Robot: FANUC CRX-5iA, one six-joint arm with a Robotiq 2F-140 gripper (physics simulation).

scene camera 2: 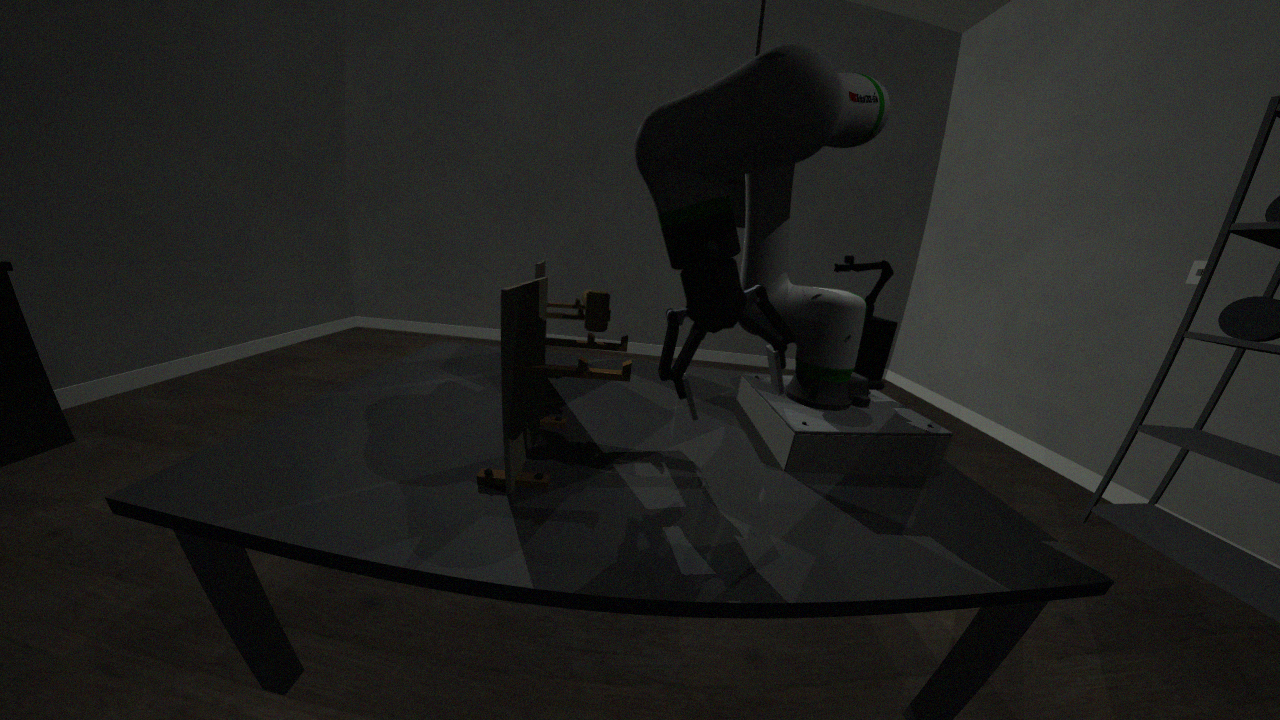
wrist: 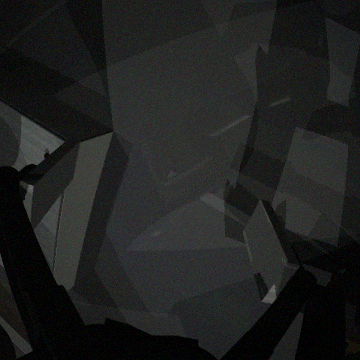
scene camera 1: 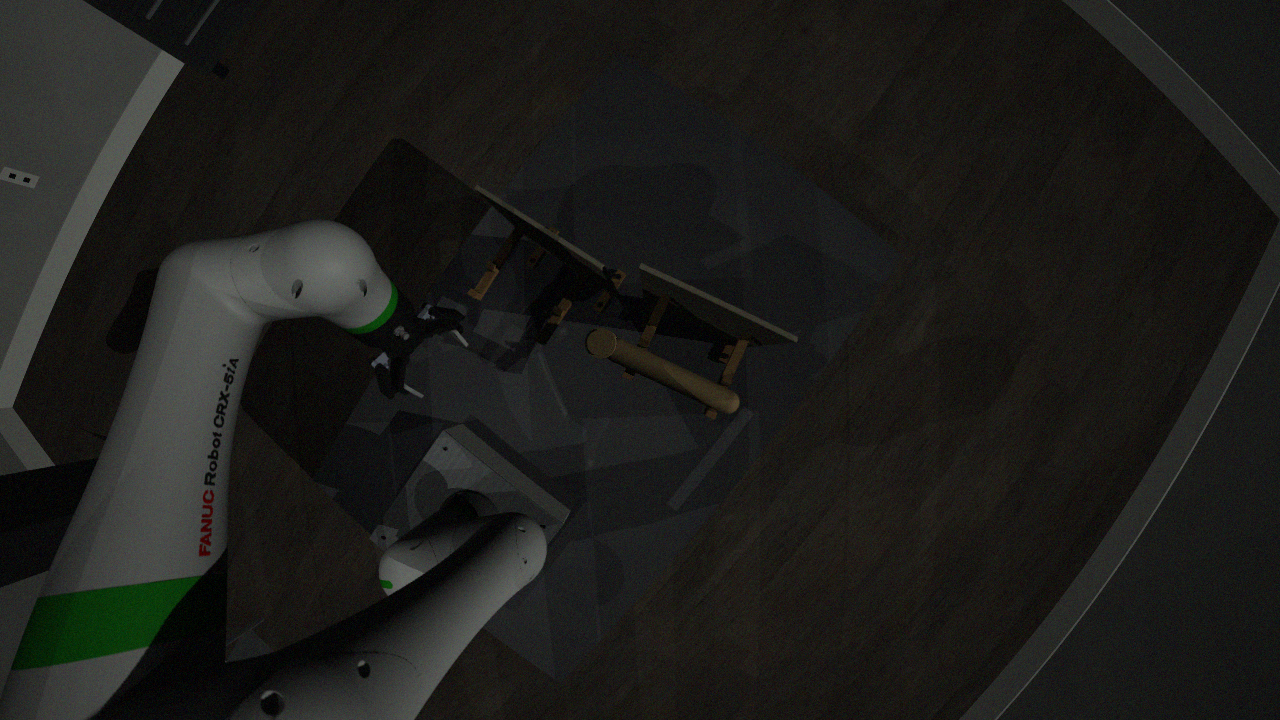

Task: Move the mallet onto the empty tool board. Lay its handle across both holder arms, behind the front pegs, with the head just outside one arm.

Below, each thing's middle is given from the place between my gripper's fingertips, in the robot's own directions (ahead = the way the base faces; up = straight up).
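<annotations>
Relative to the wooden mallet (scene camera 1: 600, 343), my gripper is 80 mm below it, 390 mm to the left of it and 240 mm short of it.
</annotations>
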